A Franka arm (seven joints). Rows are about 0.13 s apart.
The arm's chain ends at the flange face. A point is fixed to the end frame.
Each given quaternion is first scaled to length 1.
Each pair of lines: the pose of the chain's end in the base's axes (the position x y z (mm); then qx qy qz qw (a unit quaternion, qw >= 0)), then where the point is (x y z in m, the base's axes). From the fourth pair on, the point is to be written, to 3 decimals.
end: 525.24, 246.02, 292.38, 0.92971, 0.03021, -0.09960, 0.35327
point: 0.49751 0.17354 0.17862
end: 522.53, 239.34, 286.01, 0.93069, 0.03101, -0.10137, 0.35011
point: 0.49433 0.16763 0.17188
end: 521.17, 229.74, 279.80, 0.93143, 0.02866, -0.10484, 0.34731
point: 0.49189 0.15882 0.16545
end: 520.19, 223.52, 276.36, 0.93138, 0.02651, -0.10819, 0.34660
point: 0.490 0.153 0.162
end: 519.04, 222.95, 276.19, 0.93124, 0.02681, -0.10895, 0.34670
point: 0.489 0.152 0.162
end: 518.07, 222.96, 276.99, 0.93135, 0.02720, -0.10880, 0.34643
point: 0.488 0.152 0.163
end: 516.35, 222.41, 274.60, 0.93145, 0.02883, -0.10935, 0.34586
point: 0.486 0.152 0.160
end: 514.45, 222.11, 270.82, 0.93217, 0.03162, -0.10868, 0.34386
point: 0.484 0.152 0.156
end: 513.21, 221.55, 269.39, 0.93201, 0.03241, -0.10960, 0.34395
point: 0.483 0.151 0.155
